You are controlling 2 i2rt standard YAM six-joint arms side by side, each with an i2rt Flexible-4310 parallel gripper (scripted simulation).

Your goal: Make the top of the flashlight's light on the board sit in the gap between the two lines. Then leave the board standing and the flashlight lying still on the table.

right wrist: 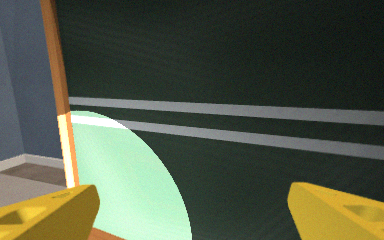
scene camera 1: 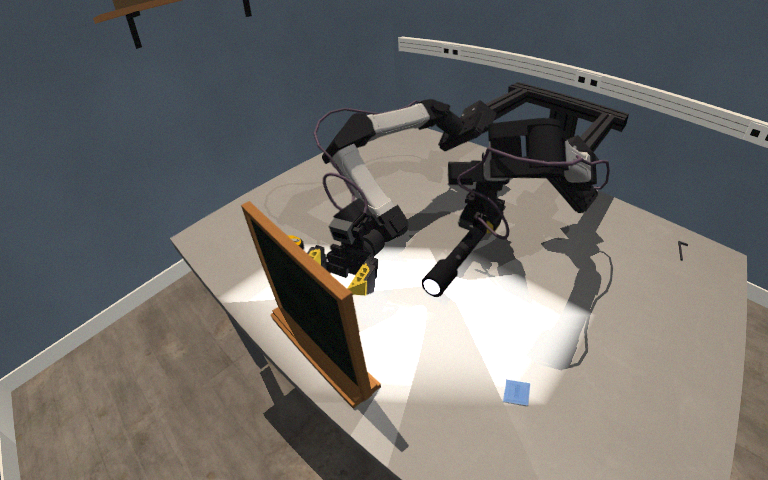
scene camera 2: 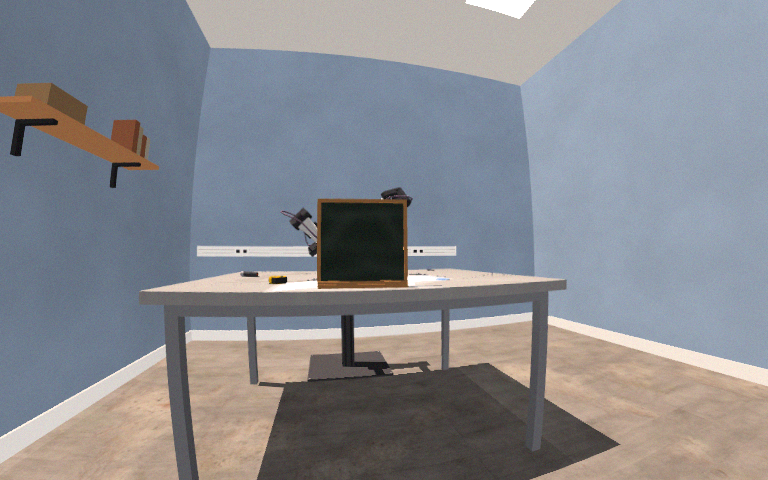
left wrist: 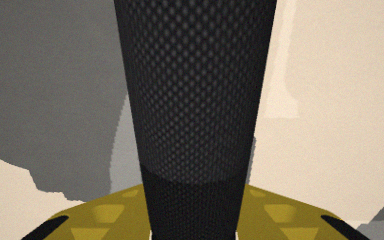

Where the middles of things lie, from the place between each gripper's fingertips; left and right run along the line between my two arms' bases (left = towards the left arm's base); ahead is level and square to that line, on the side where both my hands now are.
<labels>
I see the wood-framed board (scene camera 1: 307,312) 7 cm ahead of my right hand, 3 cm to the left of it and 1 cm above it. From my right hand the other things lie so: black flashlight (scene camera 1: 442,274) (33 cm behind, 11 cm below, 5 cm to the left).
The black flashlight is 14 cm ahead of my left hand, 3 cm to the left of it and 1 cm above it. From my left hand the other things lie so: wood-framed board (53 cm ahead, 1 cm to the left, 13 cm above).
</labels>
